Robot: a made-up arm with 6 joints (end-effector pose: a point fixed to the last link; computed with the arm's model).
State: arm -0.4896 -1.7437 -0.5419 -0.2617 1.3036 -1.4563
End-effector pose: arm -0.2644 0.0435 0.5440 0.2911 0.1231 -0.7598 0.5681
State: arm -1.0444 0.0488 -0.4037 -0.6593 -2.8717 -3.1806
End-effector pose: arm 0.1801 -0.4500 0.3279 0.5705 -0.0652 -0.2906 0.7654
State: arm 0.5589 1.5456 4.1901 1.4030 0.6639 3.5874
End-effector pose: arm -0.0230 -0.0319 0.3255 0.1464 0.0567 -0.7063 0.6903
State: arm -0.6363 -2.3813 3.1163 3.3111 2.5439 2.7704
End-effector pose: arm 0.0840 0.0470 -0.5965 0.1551 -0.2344 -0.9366 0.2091
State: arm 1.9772 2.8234 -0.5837 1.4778 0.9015 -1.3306
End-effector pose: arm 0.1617 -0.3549 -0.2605 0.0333 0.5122 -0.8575 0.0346
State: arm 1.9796 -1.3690 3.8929 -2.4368 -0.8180 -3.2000
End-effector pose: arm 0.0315 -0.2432 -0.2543 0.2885 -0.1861 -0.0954 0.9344
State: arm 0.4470 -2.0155 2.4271 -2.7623 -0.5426 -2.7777
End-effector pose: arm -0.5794 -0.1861 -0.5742 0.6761 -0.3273 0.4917 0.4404
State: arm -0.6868 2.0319 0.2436 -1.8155 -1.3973 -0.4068
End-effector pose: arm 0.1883 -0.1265 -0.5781 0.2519 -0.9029 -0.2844 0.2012
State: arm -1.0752 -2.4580 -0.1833 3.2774 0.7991 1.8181
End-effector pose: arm -0.2251 0.6018 0.1826 0.6853 0.0956 -0.7219 0.0093
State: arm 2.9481 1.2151 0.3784 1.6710 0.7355 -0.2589
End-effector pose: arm -0.8542 0.1583 -0.0357 0.4429 0.1428 0.4214 -0.7784
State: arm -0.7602 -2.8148 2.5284 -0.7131 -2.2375 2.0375
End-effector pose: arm 0.0373 -0.1283 -0.7794 0.5487 0.2644 0.2301 0.7589
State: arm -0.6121 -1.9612 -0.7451 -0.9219 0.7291 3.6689
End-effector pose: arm -0.1842 0.0636 0.4314 0.0484 -0.5447 0.2658 -0.7939
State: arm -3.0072 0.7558 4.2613 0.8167 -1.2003 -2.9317
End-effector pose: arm 0.1406 0.0805 0.2310 0.7867 -0.3403 -0.4238 0.2928
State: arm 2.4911 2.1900 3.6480 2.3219 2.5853 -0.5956
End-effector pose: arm -0.3410 0.1832 0.3982 0.5240 0.0645 0.8142 -0.2416
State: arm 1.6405 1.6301 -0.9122 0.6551 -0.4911 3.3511
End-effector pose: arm 0.0660 0.0686 -0.2381 0.7834 -0.2495 0.2785 -0.4964
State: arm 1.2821 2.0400 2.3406 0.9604 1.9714 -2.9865
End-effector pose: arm 0.3086 0.8599 0.1490 0.2246 -0.1123 -0.4322 -0.8661
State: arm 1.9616 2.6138 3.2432 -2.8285 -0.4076 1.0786
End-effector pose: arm -0.3400 0.6030 0.0178 0.0226 -0.5865 -0.3975 -0.7053
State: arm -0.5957 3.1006 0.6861 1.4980 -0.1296 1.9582
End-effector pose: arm -0.2689 0.1745 -0.7599 0.1624 -0.3581 -0.0194 0.9192
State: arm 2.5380 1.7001 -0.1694 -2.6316 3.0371 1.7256
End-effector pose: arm -0.2683 0.0906 -0.4228 0.3544 -0.5515 -0.5048 -0.5616
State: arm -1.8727 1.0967 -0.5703 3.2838 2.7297 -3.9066
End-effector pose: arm -0.0226 -0.3687 -0.1775 0.5781 -0.4292 -0.6579 -0.2208
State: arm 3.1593 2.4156 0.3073 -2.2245 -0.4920 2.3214
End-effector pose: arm 0.0197 -0.0538 -0.6418 0.1381 0.7658 -0.1317 -0.6141
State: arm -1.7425 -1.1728 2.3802 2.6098 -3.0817 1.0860
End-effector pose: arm 0.2309 0.8828 0.0652 0.5432 0.3318 -0.6113 -0.4704
